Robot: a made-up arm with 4 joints.
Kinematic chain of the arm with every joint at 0, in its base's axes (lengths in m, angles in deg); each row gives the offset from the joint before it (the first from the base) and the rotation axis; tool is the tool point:
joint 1: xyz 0 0 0.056 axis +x
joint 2: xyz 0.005 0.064 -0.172 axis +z
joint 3: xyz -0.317 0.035 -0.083 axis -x
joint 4: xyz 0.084 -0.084 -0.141 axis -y
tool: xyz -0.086 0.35 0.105
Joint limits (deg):
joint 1: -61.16..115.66
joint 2: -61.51..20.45
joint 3: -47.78..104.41
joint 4: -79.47..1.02
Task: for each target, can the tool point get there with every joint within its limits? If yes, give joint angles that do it. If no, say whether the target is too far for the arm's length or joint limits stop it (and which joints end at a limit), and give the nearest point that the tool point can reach.
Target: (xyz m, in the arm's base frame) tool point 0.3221 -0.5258 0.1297
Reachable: no: joint limits stop it (at a limit: joint 1, joint 2, joint 3, joint 4) | nearest point -0.1078 -0.4650 -0.1431 | short by 0.513 m
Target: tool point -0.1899 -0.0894 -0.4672
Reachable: yes | joints -21.71 6.57 80.02 -58.55
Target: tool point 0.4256 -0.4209 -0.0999
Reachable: no: joint limits stop it (at a limit: joint 1, joint 2, joint 4) | nearest point 0.1604 -0.2060 -0.4158 | short by 0.465 m
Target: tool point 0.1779 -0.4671 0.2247
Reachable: no: joint limits stop it (at a limit: joint 1, joint 2, joint 3) | nearest point 0.0972 -0.0964 0.4018 | short by 0.419 m
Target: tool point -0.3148 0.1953 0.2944
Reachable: yes | joints 72.70 7.63 -35.14 -15.61
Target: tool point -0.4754 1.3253 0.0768
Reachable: no: too far | nearest point -0.1928 0.6152 0.0657 | short by 0.764 m
